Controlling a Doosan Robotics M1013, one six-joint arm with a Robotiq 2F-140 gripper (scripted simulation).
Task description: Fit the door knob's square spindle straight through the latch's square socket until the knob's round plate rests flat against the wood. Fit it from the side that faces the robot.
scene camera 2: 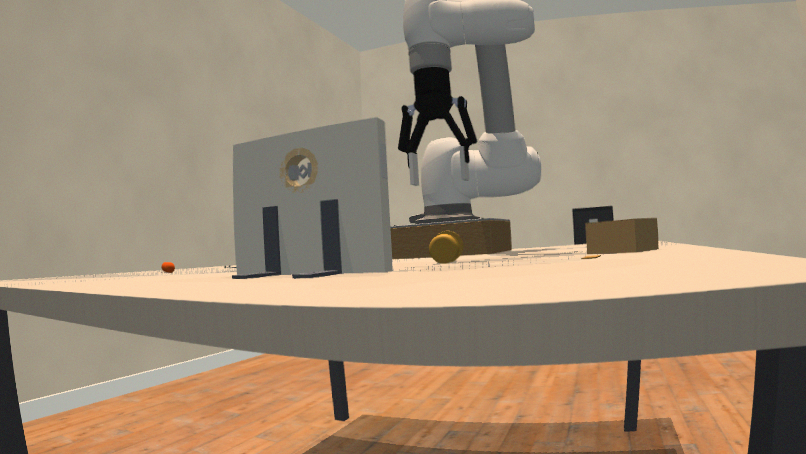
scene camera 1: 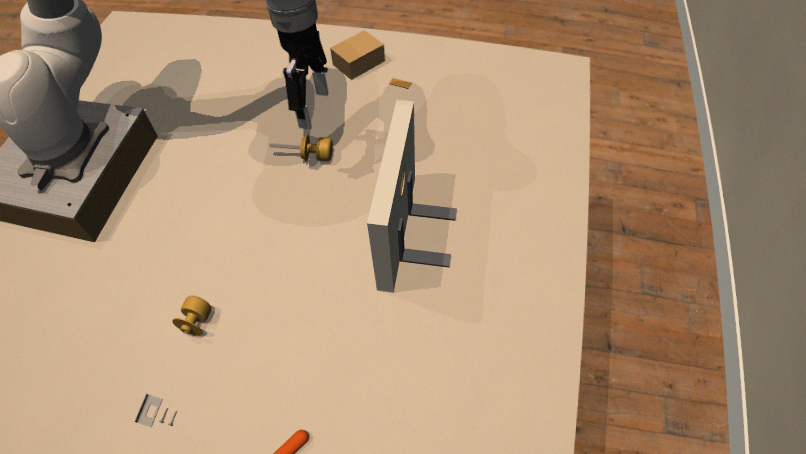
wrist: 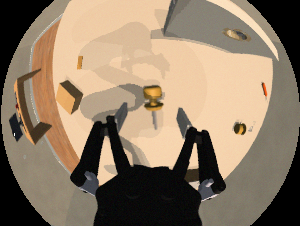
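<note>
Visible to me: a wooden door panel [scene camera 1: 390, 201], a brass knob [scene camera 1: 196, 309] and a cardboard box [scene camera 2: 630, 235], the box [scene camera 1: 354, 56] being visible from scene camera 1 as well. My gripper [scene camera 2: 439, 182] appears also in scene camera 1, as the gripper [scene camera 1: 314, 110], and in the wrist view, as the gripper [wrist: 152, 110].
</note>
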